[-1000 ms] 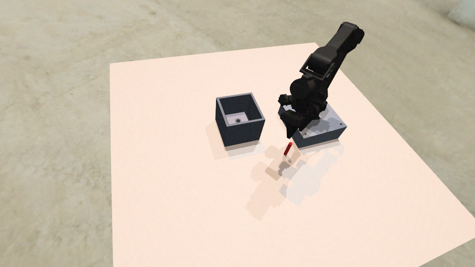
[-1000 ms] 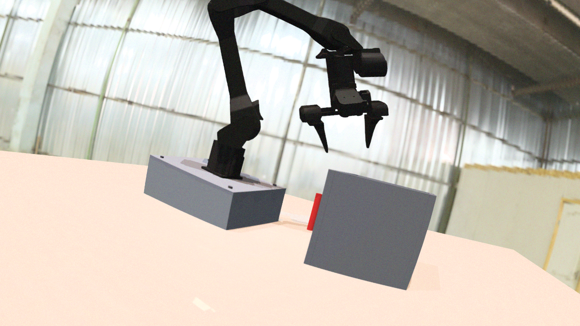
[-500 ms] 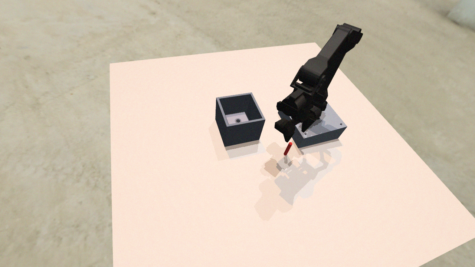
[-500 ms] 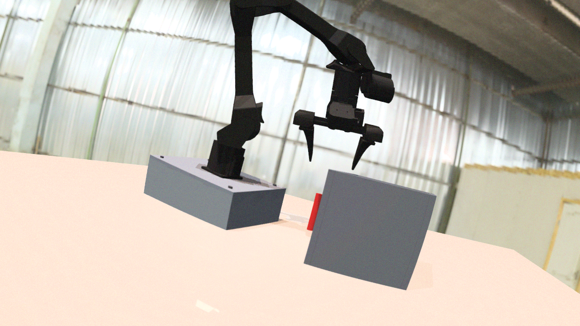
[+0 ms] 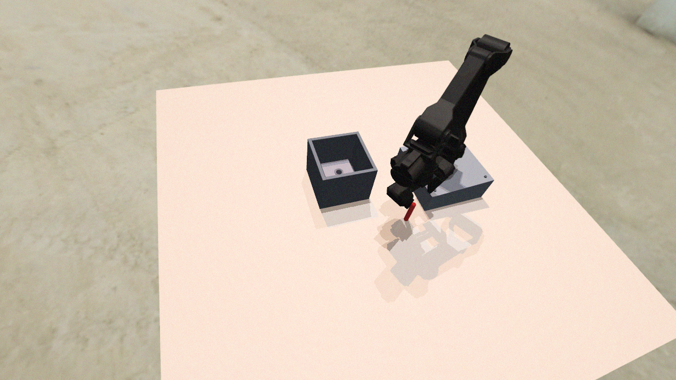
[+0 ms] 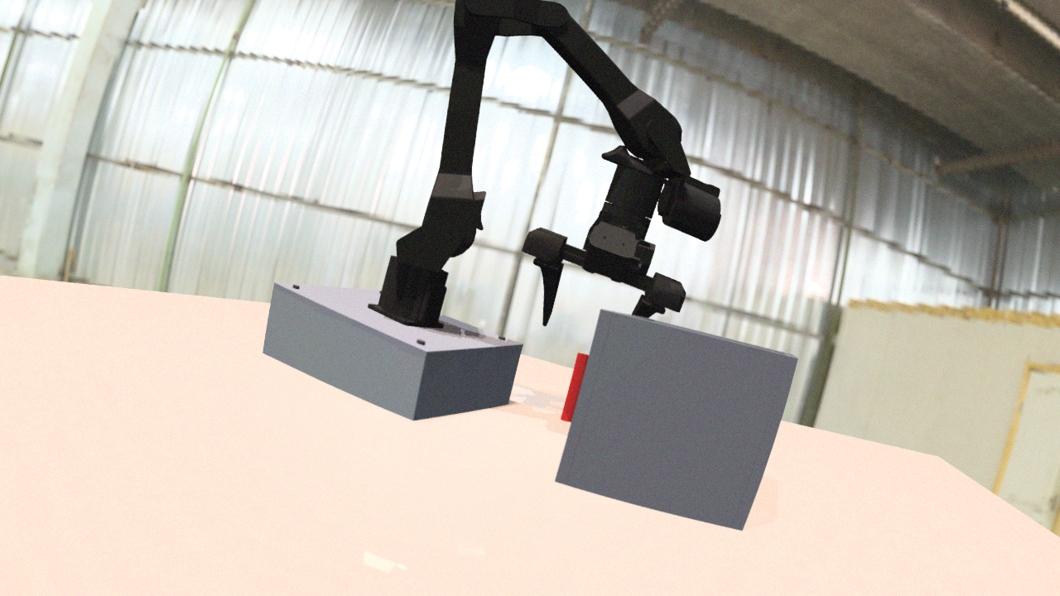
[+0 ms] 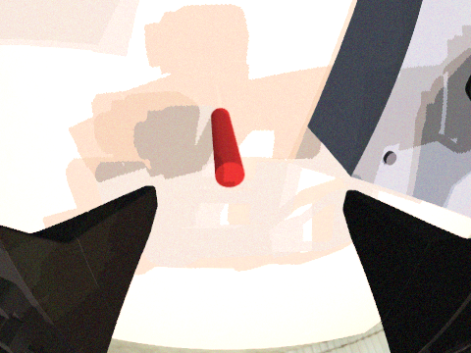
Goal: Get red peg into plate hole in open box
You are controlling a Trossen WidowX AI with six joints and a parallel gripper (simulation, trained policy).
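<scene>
My gripper tip is now 60 mm above the red peg and 10 mm short of it.
</scene>
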